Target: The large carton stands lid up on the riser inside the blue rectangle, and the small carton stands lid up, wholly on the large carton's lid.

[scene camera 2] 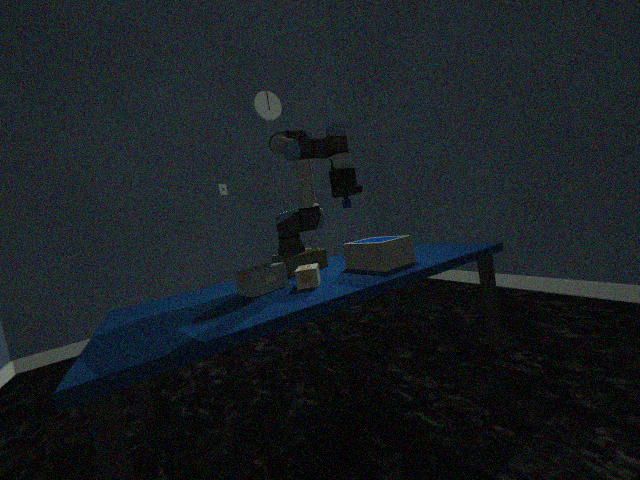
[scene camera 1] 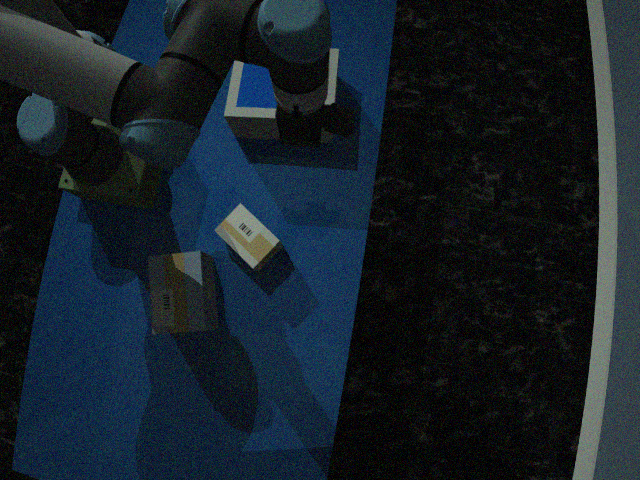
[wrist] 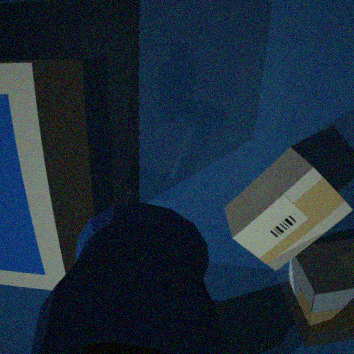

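Observation:
The large carton point(scene camera 1: 180, 304) point(scene camera 2: 261, 281) point(wrist: 325, 267) rests on the blue table, its barcoded face up and in shadow. The small carton point(scene camera 1: 248, 235) point(scene camera 2: 308, 277) point(wrist: 285, 215) rests turned on the table, apart from it, between the large carton and the riser. The pale riser point(scene camera 1: 250, 112) point(scene camera 2: 377, 259) point(wrist: 35, 165) has the blue rectangle point(scene camera 1: 255, 87) point(scene camera 2: 379, 239) point(wrist: 12, 190) on its top; no carton shows there. My suction gripper point(scene camera 2: 346, 203) is off, empty and above the riser's near side. In scene camera 1 the arm hides its cup and part of the rectangle.
The olive base block point(scene camera 1: 66, 180) point(scene camera 2: 316, 257) stands under the arm, behind the large carton. The arm's links hang over the left and back of the blue table point(scene camera 1: 82, 361) point(scene camera 2: 155, 312). The table's long edge runs past the riser. Dark shadows fall around both cartons.

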